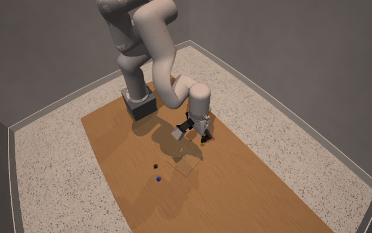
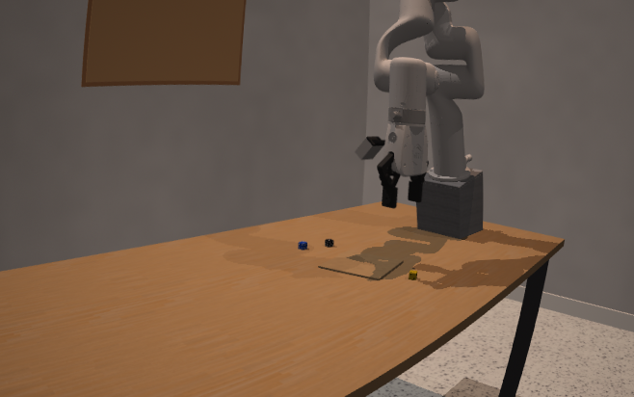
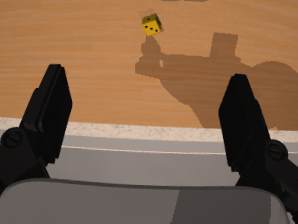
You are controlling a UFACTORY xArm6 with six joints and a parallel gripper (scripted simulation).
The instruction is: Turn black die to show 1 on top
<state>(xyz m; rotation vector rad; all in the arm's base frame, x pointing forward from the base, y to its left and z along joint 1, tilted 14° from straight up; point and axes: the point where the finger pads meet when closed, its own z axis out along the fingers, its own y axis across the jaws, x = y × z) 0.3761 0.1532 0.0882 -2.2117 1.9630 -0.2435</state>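
The yellow die lies 1 cm behind my hand, 4 cm to the left of it and 15 cm below it. The rest, counted from my hand: tan mat (2 cm ahead, 9 cm to the right, 16 cm below); then black die (2 cm behind, 24 cm to the right, 15 cm below); then blue die (5 cm ahead, 25 cm to the right, 15 cm below).
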